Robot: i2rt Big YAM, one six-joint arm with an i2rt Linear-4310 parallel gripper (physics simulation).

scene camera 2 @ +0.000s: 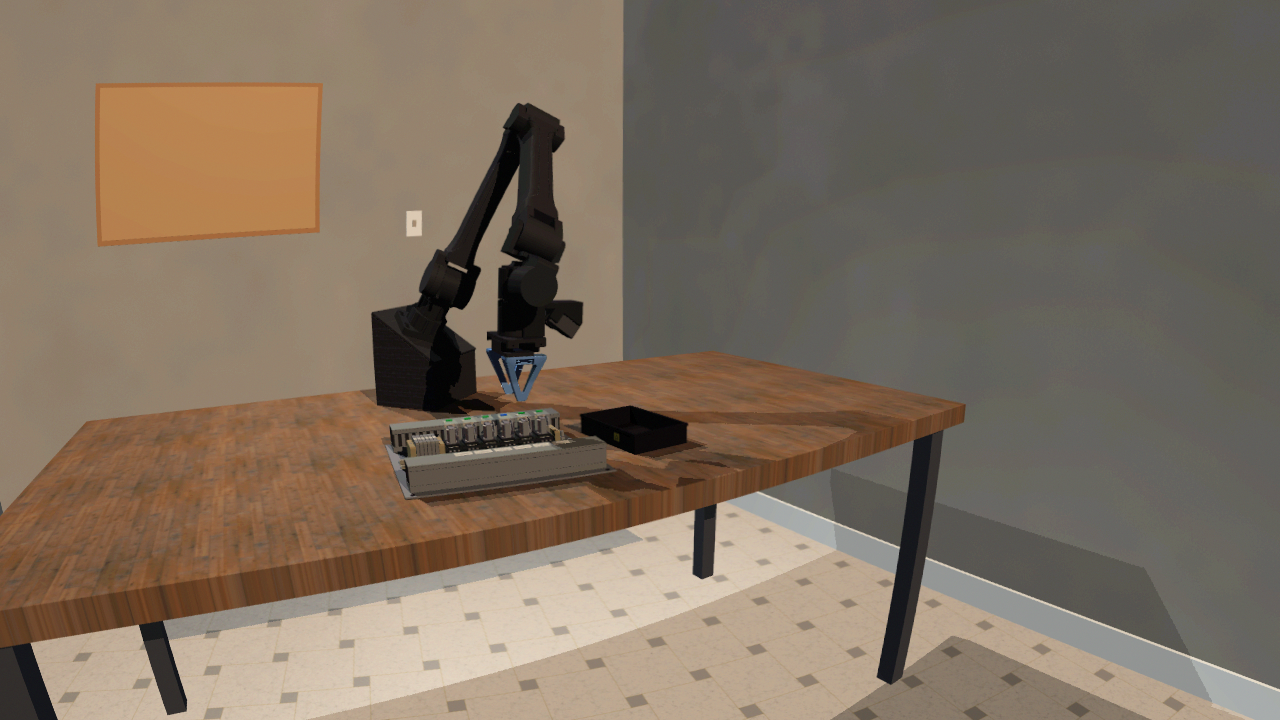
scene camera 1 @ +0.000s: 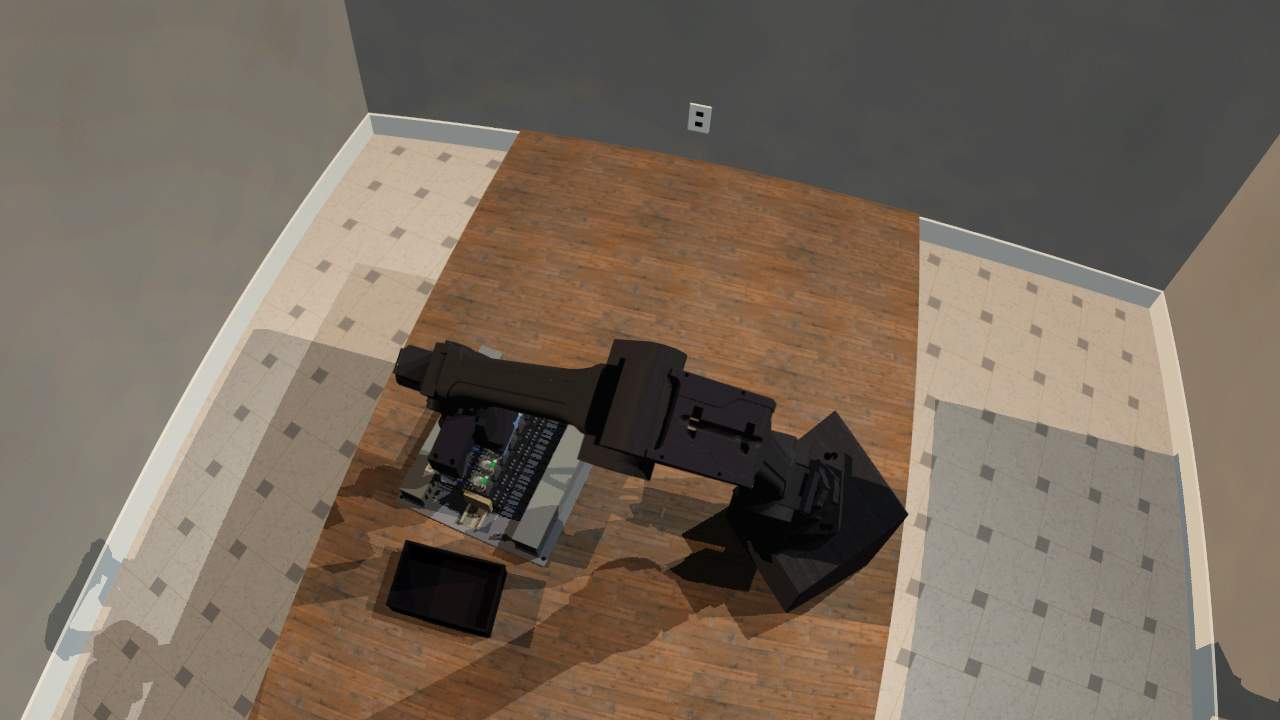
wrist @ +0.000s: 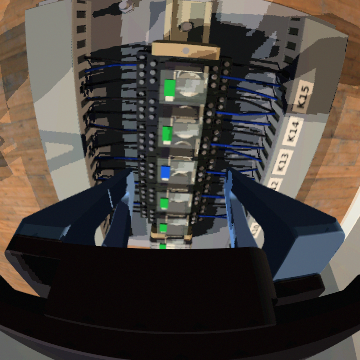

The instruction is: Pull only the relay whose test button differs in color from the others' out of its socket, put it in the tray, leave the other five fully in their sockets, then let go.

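Frame: origin at the arm's base, x down, y ahead, z right, level; metres.
Seen in the pictures: gripper, fingertip midpoint: [scene camera 2: 515, 397] [scene camera 1: 488, 447] [wrist: 178, 176]; arm's base, link origin: [scene camera 2: 420, 330] [scene camera 1: 814, 492].
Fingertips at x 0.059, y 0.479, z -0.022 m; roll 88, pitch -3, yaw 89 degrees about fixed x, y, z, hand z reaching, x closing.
Observation:
Pixels of each thing's top centre, then the offset from my fingertips to it.
- relay with the blue test button, top centre: [wrist: 176, 172] [scene camera 1: 496, 446] [scene camera 2: 504, 415] dx +0.028, dy -0.003, dz +0.018 m
- black tray, top centre: [scene camera 1: 444, 585] [scene camera 2: 632, 418] dx +0.062, dy +0.008, dz -0.215 m
- tan end stop, top centre: [wrist: 185, 50] [scene camera 1: 476, 497] [scene camera 2: 552, 427] dx +0.057, dy +0.006, dz -0.061 m
The relay with the blue test button [wrist: 165, 173] [scene camera 2: 503, 416] sits in the row, third from the tan end stop at the top of the wrist view. The relays with green buttons [wrist: 186, 84] [scene camera 2: 538, 417] stand on both sides of it, all in the same line. My gripper [wrist: 178, 176] [scene camera 2: 520, 397] is partly open and empty, pointing down above the row. In the wrist view its blue fingers appear on either side of the blue-button relay, and scene camera 2 shows the tips above the relay tops. The black tray [scene camera 1: 498, 598] [scene camera 2: 659, 438] stands beside the panel and holds no visible relay.
Grey wiring ducts [wrist: 50, 107] [scene camera 2: 505, 469] run along both sides of the relay row, with dark and blue wires between. Labels such as K15 [wrist: 303, 95] mark one duct. A tan end stop [wrist: 165, 49] closes the row. The arm hides part of the panel in scene camera 1.

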